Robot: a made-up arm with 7 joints.
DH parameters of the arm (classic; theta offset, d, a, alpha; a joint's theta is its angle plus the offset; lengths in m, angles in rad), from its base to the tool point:
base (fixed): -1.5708 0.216 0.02 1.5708
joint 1: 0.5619 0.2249 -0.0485 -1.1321
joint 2: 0 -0.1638 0.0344 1.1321
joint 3: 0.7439 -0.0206 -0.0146 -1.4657
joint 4: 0 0.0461 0.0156 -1.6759
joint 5: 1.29 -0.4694 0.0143 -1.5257
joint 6: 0 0.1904 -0.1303 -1.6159
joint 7: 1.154 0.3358 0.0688 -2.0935
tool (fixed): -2.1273 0.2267 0 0
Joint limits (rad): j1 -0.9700..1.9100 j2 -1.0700..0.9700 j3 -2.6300..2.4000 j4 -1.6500..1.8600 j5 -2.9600..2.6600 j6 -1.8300..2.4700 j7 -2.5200..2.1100
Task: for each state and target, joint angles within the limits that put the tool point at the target. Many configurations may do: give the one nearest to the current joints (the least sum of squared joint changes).
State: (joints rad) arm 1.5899 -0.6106 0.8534 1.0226 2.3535 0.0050 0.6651
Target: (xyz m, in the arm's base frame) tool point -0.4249 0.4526 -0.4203
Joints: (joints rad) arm 0.7755 -0.5550 1.4274 0.6399 2.1032 -0.7725 1.0592
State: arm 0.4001 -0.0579 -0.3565 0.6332 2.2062 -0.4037 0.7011
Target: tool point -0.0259 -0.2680 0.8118
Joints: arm 0.1979 0.2311 -0.4075 0.9772 2.2815 0.1466 0.6185
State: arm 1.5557 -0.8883 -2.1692 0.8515 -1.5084 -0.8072 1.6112
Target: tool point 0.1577 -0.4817 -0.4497
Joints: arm 1.0981 -1.0700 -2.6300 0.9125 -1.2432 -1.1261 2.1100
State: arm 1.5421 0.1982 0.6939 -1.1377 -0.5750 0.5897 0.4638
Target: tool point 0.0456 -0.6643 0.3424
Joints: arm 1.6286 0.1385 0.7453 -1.2500 -0.6729 0.8488 0.4997
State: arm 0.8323 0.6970 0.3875 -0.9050 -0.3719 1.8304 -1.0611
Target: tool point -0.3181 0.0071 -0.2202
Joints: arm 0.3603 0.2854 -0.0022 -1.1320 -0.3871 1.8009 -0.9783
